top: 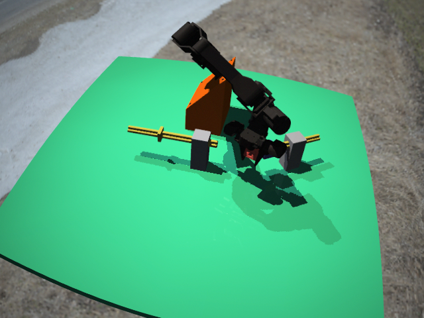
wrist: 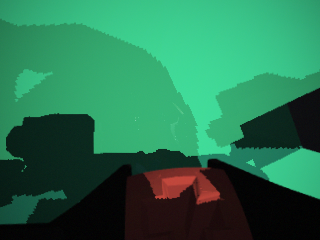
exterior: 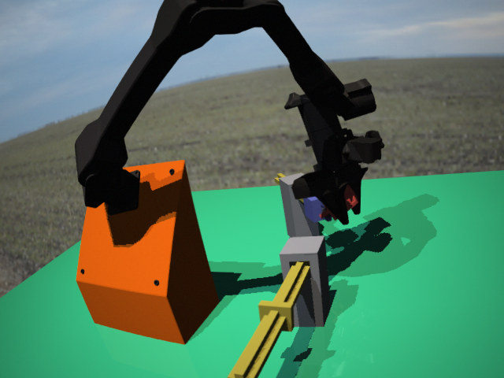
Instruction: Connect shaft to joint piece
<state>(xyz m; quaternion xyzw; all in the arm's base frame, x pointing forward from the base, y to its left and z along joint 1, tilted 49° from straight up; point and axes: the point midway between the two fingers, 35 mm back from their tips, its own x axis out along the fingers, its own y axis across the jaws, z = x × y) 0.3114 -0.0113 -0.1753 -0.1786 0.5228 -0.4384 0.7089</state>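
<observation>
The red joint piece is 3 cm above my gripper tip, 2 cm behind it and 1 cm to the left of it.
</observation>
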